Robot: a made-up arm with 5 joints.
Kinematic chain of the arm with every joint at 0, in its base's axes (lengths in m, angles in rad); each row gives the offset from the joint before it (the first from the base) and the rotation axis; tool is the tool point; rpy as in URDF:
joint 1: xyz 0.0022 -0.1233 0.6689 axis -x
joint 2: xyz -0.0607 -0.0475 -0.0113 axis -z
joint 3: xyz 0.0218 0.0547 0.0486 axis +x
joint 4: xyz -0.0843 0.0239 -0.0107 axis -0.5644 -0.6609 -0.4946
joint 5: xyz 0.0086 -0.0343 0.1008 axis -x
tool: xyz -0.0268 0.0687 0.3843 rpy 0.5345 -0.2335 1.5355
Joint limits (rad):
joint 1: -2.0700..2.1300
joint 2: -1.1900..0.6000
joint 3: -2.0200..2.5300
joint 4: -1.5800..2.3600
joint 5: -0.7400..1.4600
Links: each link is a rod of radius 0.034 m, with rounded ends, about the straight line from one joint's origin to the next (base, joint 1, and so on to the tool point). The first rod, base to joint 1, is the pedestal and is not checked.
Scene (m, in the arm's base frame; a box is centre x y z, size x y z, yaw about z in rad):
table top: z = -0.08
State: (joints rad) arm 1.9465 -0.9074 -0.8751 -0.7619 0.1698
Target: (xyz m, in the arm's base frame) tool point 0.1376 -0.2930 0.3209
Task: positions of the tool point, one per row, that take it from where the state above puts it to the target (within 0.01 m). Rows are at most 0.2 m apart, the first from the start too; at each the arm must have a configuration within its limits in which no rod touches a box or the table.
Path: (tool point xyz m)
1: -0.1496 -0.0631 0.2241
2: -0.0126 -0.1977 0.2337
3: 0.1376 -0.2930 0.3209

